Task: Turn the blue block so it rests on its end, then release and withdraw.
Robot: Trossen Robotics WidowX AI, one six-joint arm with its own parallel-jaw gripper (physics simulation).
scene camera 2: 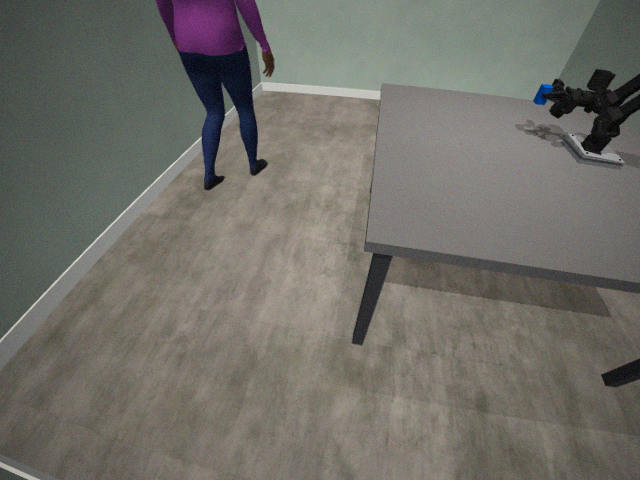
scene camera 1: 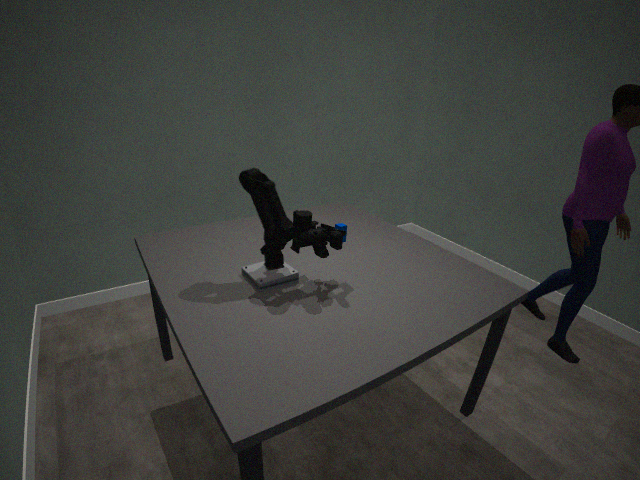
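Observation:
The blue block (scene camera 1: 341, 231) (scene camera 2: 542, 94) is held up above the table, with its long side close to upright and a slight tilt in the scene camera 2 view. My gripper (scene camera 1: 338, 236) (scene camera 2: 547, 96) is shut on the blue block and points roughly level, away from the arm's base. In the scene camera 1 view a finger covers part of the block. The shadow of the arm and gripper falls on the table, apart from the block.
The grey table (scene camera 1: 361, 330) (scene camera 2: 465, 206) carries the arm's white base plate (scene camera 1: 261, 280) (scene camera 2: 589, 155). A person (scene camera 1: 604, 175) (scene camera 2: 209, 31) in a purple top and blue trousers is on the floor beyond the table's edge, apart from the arm. Walls stand behind the table.

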